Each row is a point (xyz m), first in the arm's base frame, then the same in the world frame.
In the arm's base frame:
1: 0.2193 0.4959 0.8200
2: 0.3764 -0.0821 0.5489
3: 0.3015 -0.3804 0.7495
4: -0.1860 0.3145 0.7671
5: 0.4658 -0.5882 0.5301
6: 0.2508 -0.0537 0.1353
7: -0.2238 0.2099 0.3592
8: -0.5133 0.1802 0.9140
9: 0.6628 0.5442 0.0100
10: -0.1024 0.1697 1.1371
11: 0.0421 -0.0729 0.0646
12: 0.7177 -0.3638 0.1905
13: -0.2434 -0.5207 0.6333
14: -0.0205 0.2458 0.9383
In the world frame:
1: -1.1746 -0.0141 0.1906
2: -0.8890 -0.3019 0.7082
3: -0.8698 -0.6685 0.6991
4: -0.8118 -0.1918 -0.0011
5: -0.7550 -0.6860 1.0228
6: -0.5390 -0.0620 0.7953
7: -0.4754 -0.0492 0.2116
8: -0.6509 -0.4338 -0.2508
9: -0.9336 0.5546 0.8789
10: -1.0640 -0.5072 -0.0441
11: -0.3492 -0.0689 0.6819
12: -0.7691 -0.2728 1.2641
13: -0.3885 -0.7982 0.4135
14: -1.0101 -0.3198 0.0744

